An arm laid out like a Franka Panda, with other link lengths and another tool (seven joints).
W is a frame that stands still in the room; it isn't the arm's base.
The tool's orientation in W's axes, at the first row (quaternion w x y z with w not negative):
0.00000, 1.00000, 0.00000, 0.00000
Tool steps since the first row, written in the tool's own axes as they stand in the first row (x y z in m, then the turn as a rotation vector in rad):
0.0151, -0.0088, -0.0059, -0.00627, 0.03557, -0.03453
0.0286, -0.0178, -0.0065, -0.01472, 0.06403, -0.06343
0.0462, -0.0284, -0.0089, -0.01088, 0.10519, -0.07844
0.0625, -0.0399, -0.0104, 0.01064, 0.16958, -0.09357
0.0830, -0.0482, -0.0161, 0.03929, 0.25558, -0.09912
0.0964, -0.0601, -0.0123, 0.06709, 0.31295, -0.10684
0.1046, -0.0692, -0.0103, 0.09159, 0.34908, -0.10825
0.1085, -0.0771, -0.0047, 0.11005, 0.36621, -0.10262
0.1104, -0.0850, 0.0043, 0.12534, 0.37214, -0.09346
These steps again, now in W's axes. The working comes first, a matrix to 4 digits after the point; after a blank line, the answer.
The tool's axes in the first row as the columns of a matrix, in W's axes (used below as rounded here):
1.0000, 0.0000, 0.0000
0.0000, -1.0000, 0.0000
0.0000, 0.0000, -1.0000

0.0151, 0.0088, 0.0059, -0.00627, -0.03557, 0.03453
0.0286, 0.0178, 0.0065, -0.01472, -0.06403, 0.06343
0.0462, 0.0284, 0.0089, -0.01088, -0.10519, 0.07844
0.0625, 0.0399, 0.0104, 0.01064, -0.16958, 0.09357
0.0830, 0.0482, 0.0161, 0.03929, -0.25558, 0.09912
0.0964, 0.0601, 0.0123, 0.06709, -0.31295, 0.10684
0.1046, 0.0692, 0.0103, 0.09159, -0.34908, 0.10825
0.1085, 0.0771, 0.0047, 0.11005, -0.36621, 0.10262
0.1104, 0.0850, -0.0043, 0.12534, -0.37214, 0.09346

